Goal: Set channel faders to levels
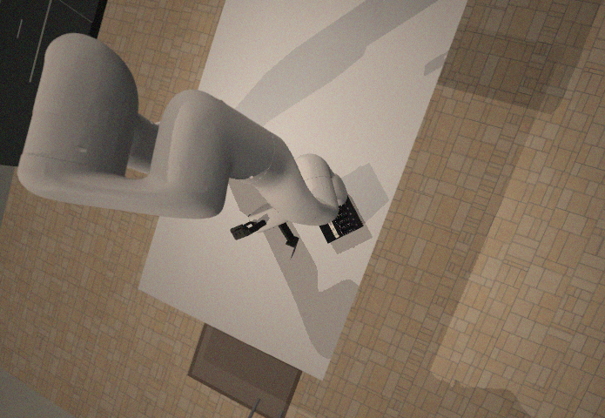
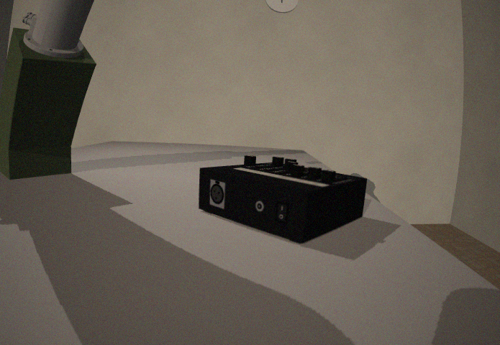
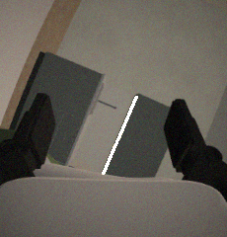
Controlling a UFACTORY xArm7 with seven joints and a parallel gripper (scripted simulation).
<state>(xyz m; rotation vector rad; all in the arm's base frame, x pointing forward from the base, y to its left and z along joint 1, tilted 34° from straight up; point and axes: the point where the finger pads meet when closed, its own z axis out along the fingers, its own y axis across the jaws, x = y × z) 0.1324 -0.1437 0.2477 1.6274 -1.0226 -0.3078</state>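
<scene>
The master fader cap is 18 cm ahead of my hand, 11 cm to the left of it and 29 cm below it.
</scene>
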